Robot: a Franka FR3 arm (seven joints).
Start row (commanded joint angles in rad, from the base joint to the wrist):
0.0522 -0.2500 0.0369 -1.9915 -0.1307 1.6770 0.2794
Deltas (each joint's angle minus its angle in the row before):
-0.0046 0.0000 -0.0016 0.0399 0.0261 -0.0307 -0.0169
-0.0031 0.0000 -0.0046 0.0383 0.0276 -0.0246 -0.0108
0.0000 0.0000 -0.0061 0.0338 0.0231 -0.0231 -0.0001
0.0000 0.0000 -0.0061 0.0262 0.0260 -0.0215 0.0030
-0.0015 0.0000 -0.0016 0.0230 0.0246 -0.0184 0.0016
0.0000 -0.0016 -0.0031 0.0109 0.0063 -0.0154 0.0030
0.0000 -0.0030 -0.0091 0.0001 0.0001 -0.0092 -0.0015
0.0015 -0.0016 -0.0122 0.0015 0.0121 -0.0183 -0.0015
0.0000 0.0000 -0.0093 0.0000 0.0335 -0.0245 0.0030
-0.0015 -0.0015 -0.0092 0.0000 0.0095 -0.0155 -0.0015
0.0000 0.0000 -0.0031 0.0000 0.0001 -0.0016 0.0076
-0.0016 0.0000 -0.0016 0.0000 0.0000 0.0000 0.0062
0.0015 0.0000 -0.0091 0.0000 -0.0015 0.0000 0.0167
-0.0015 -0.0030 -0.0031 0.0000 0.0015 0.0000 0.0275
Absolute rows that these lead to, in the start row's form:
0.0476 -0.2500 0.0353 -1.9516 -0.1046 1.6463 0.2625
0.0445 -0.2500 0.0307 -1.9133 -0.0770 1.6217 0.2517
0.0445 -0.2500 0.0246 -1.8795 -0.0539 1.5986 0.2516
0.0445 -0.2500 0.0185 -1.8533 -0.0279 1.5771 0.2546
0.0430 -0.2500 0.0169 -1.8303 -0.0033 1.5587 0.2562
0.0430 -0.2516 0.0138 -1.8194 0.0030 1.5433 0.2592
0.0430 -0.2546 0.0047 -1.8193 0.0031 1.5341 0.2577
0.0445 -0.2562 -0.0075 -1.8178 0.0152 1.5158 0.2562
0.0445 -0.2562 -0.0168 -1.8178 0.0487 1.4913 0.2592
0.0430 -0.2577 -0.0260 -1.8178 0.0582 1.4758 0.2577
0.0430 -0.2577 -0.0291 -1.8178 0.0583 1.4742 0.2653
0.0414 -0.2577 -0.0307 -1.8178 0.0583 1.4742 0.2715
0.0429 -0.2577 -0.0398 -1.8178 0.0568 1.4742 0.2882
0.0414 -0.2607 -0.0429 -1.8178 0.0583 1.4742 0.3157

